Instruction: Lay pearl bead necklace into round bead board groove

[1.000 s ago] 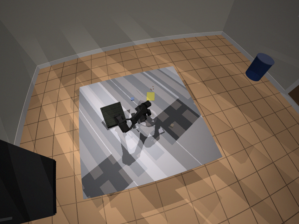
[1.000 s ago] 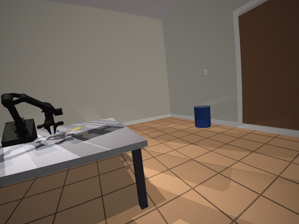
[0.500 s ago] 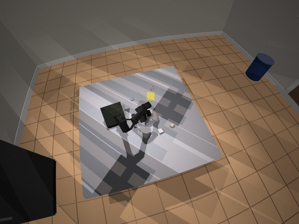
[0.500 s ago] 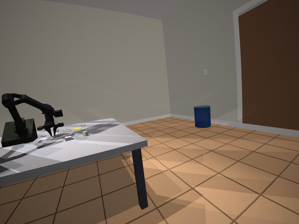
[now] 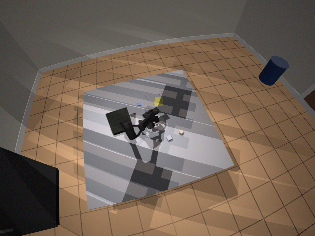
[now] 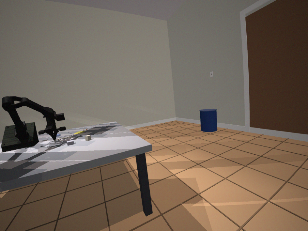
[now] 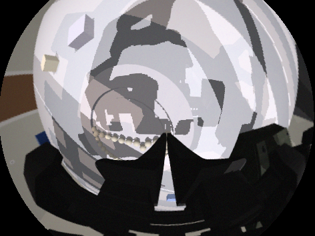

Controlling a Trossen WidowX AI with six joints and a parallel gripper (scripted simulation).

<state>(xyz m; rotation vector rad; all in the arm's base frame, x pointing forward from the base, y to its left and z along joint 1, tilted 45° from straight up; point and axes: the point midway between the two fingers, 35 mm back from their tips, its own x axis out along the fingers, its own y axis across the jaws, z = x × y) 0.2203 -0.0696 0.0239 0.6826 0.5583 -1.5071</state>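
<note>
Now: gripper tip 6 cm short of the round bead board and 1 cm above it. Also, from my gripper tip: grey card: 18 cm to the left, 7 cm ahead, 2 cm below; blue block: 29 cm to the left, 2 cm behind, 1 cm below; white block: 19 cm to the right, 13 cm ahead, 1 cm below.
</note>
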